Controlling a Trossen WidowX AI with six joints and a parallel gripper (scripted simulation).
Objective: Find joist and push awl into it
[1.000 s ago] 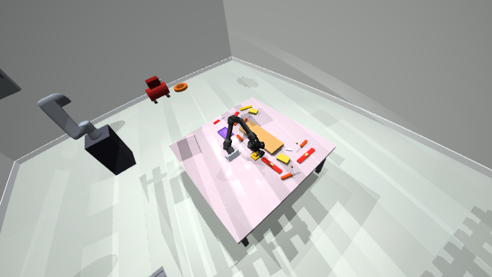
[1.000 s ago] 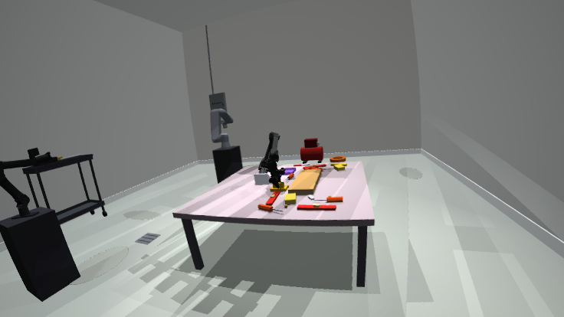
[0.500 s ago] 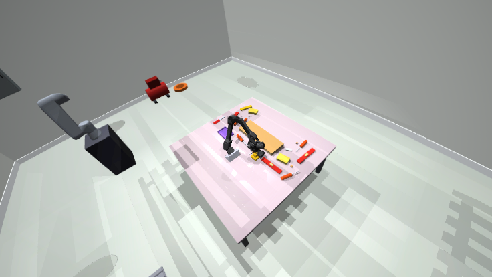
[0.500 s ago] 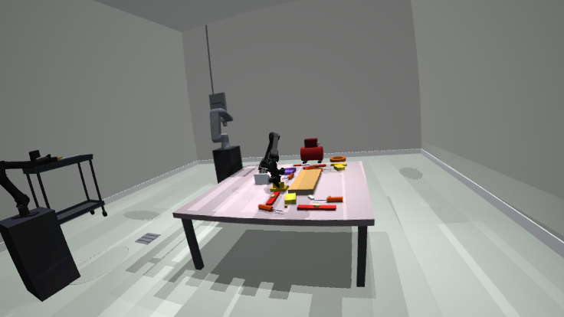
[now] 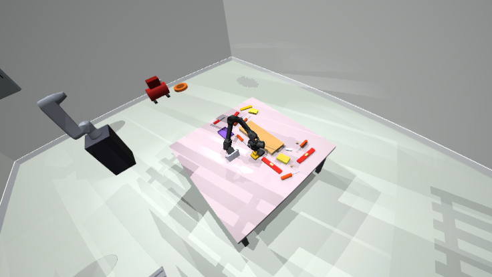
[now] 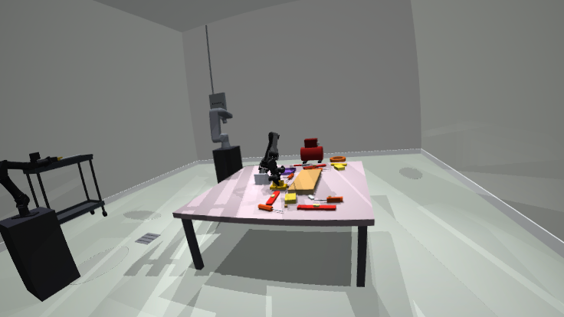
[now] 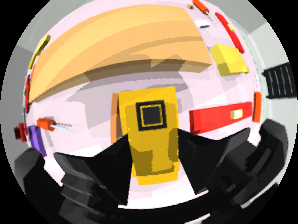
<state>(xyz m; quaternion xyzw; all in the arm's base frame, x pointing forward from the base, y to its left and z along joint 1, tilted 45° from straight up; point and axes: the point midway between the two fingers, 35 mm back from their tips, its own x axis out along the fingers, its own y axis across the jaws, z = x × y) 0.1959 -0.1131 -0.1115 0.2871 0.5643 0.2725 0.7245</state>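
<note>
My gripper tip is now 2 cm past the orange-handled awl, 6 cm to the right of it and 3 cm above it. The rest, counted from my gripper tip: yellow stud finder 1 cm ahead, 2 cm above; purple tray 8 cm behind, 48 cm to the left, 3 cm below.
</note>
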